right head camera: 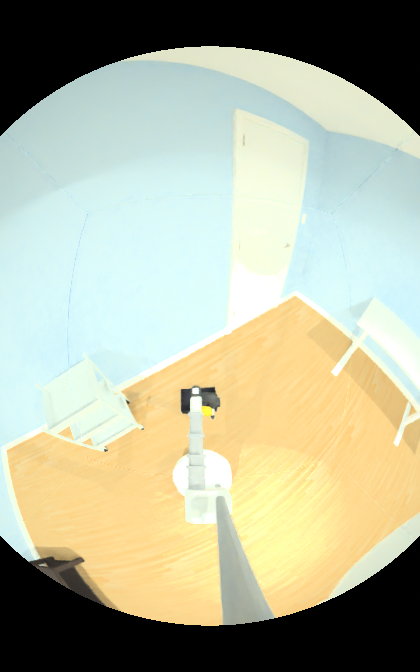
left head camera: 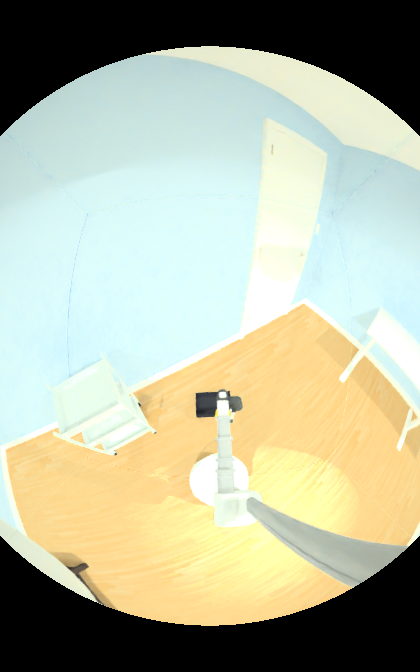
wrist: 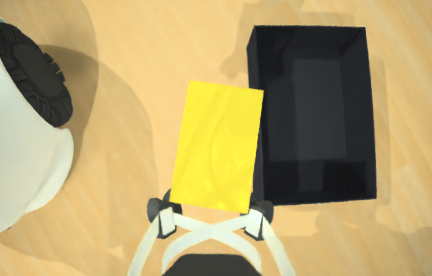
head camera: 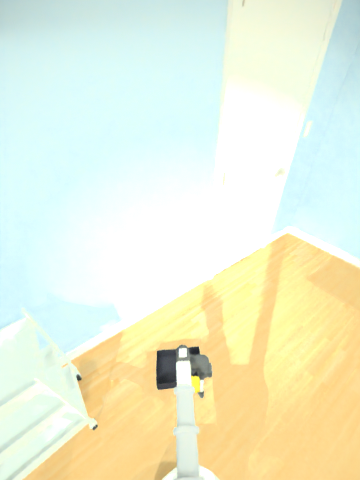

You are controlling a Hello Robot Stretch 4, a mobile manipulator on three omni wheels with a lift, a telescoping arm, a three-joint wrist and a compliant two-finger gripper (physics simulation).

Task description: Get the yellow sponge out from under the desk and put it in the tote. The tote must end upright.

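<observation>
My gripper is shut on the yellow sponge, gripping it by its near end in the wrist view. The black tote stands upright on the floor, open side up, and its inside looks empty. In the wrist view the sponge is left of the tote's opening, and its right edge overlaps the tote's left wall. In the head views the arm and wrist cover part of the tote. The height of the sponge above the floor is hard to tell.
A white shelf cart stands left by the wall. A white table is at the right wall. A dark table shows at the lower left. My white base and its wheel are left in the wrist view.
</observation>
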